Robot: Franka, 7 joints.
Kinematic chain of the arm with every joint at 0, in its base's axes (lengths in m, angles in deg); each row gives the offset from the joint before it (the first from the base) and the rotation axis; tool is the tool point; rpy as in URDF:
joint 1: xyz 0 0 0.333 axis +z
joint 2: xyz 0 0 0 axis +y
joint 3: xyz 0 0 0.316 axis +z
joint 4: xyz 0.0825 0 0 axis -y
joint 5: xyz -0.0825 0 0.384 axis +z
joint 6: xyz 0 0 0 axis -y
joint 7: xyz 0.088 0 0 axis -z
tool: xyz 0 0 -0.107 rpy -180 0 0
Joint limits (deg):
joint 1: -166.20..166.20
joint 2: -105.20..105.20
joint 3: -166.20..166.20
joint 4: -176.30..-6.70
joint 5: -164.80..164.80
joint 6: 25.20..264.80
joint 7: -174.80..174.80
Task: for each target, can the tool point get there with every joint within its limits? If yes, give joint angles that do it. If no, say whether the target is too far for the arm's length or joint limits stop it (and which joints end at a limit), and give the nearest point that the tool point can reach.
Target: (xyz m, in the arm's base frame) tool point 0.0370 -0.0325 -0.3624
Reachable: no: joint limits stop it (at a limit: joint 2) | nearest point 0.0523 -0.0460 -0.3159 | short by 0.051 m
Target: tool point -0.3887 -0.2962 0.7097
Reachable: yes | joints -74.82 -12.94 -66.77 -116.70 -27.43 229.57 63.15
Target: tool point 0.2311 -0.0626 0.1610
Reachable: yes | joints 33.55 49.01 -46.33 -138.62 18.89 44.92 -140.34
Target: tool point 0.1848 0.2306 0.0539
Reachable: yes | joints 137.03 -74.52 -131.63 -147.07 -1.16 122.06 -54.36
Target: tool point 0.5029 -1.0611 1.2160
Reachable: no: too far | nearest point 0.2937 -0.6196 0.8486 | short by 0.611 m
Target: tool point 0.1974 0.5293 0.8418
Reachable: yes | joints 3.49 11.80 85.02 -81.22 -135.43 90.03 -49.69
